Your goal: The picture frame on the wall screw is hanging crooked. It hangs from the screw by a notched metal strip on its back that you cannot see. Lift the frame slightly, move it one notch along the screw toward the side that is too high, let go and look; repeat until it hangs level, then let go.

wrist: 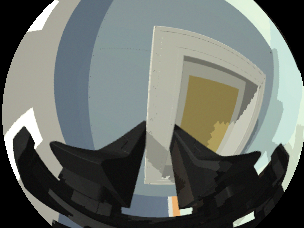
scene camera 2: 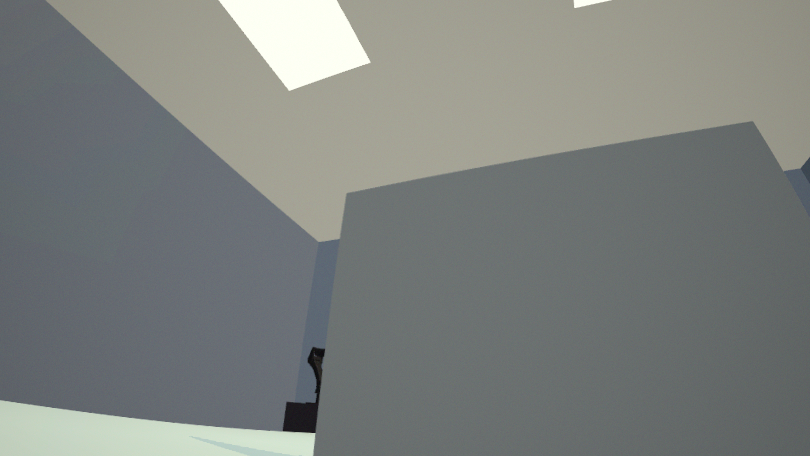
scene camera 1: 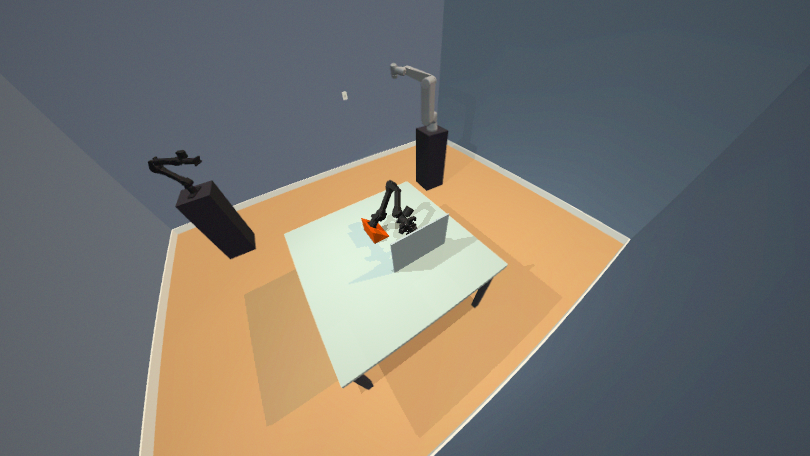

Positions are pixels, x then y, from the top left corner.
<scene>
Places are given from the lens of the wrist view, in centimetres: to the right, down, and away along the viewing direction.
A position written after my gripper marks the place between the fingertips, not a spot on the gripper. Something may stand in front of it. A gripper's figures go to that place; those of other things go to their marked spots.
my gripper (wrist: pixel 158 126): 0, 1, 10
picture frame (wrist: pixel 208 89): 5, -2, 8
</scene>
